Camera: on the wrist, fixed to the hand. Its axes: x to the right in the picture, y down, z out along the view.
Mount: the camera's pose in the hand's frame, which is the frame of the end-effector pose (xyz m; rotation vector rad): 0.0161 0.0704 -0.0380 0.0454 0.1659 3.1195
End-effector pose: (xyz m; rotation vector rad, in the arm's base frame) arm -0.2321 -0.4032 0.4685 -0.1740 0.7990 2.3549
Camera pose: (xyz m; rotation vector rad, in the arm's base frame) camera -0.2907 -0.4600 0.4682 -0.5365 -0.2036 -0.6568
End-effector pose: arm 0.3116 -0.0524 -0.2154 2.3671 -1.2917 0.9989
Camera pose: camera 0.2431 -0.0828 -0.1832 1.1864 2.1084 -0.4841
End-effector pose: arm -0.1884 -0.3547 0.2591 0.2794 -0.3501 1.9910
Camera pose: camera -0.2605 -0.3562 0.2208 0.3866 0.1659 -1.1453
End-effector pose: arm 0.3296 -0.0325 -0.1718 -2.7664 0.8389 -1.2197
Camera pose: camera 0.2794 -0.0927 -0.1491 0.7127 2.2326 -0.1325
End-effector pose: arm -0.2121 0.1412 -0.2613 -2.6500 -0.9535 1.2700
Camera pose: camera -0.1414 0.1011 -0.2683 0.8599 -2.1969 0.0292
